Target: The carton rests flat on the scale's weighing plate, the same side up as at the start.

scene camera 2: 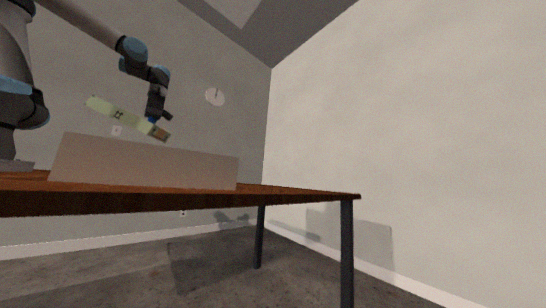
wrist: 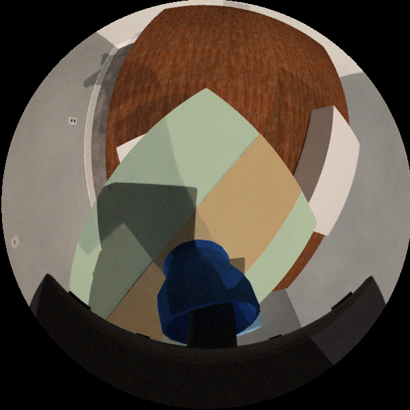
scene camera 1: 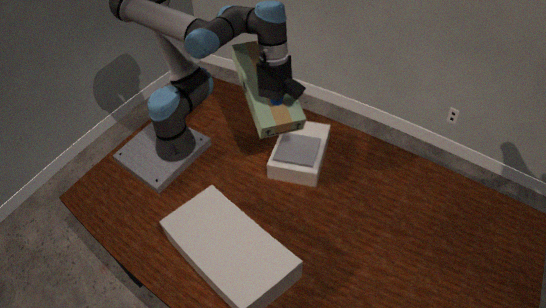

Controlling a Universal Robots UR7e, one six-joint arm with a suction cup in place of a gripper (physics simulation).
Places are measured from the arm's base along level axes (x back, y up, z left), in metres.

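Pixels of known places: hand, its tool point: (scene camera 1: 276, 105); arm's base, origin of its link: (scene camera 1: 175, 146).
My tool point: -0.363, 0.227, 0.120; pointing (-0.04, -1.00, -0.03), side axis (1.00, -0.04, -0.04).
Note:
Ahead of a thing's pixels: the offset from my tool point to its top centre, as dx, dy, dz. Level surfaces: height alone.
The green carton (scene camera 1: 287, 114) (scene camera 2: 129, 119) (wrist: 225, 200) with a tan tape strip hangs in the air from my blue suction cup (scene camera 1: 276, 101) (scene camera 2: 152, 120) (wrist: 197, 255). The cup is on its taped top face, near one end. The carton is tilted: the far end is high and the end near the cup is low. The cup looks bent in the wrist view. The low end is above and beside the back left of the white scale {-0.034, -0.182, +0.081} (scene camera 1: 292, 174) (wrist: 131, 147), whose grey weighing plate {-0.044, -0.182, +0.042} (scene camera 1: 297, 150) is bare. The scale does not show in scene camera 2.
A large white block {-0.064, -0.162, -0.372} (scene camera 1: 230, 245) (scene camera 2: 145, 162) (wrist: 335, 175) lies on the brown table {dy -0.260} (scene camera 1: 400, 215) (scene camera 2: 300, 191) (wrist: 225, 50), nearer the front than the scale. The arm's grey base plate (scene camera 1: 145, 160) is left of the scale. Walls stand behind the table.

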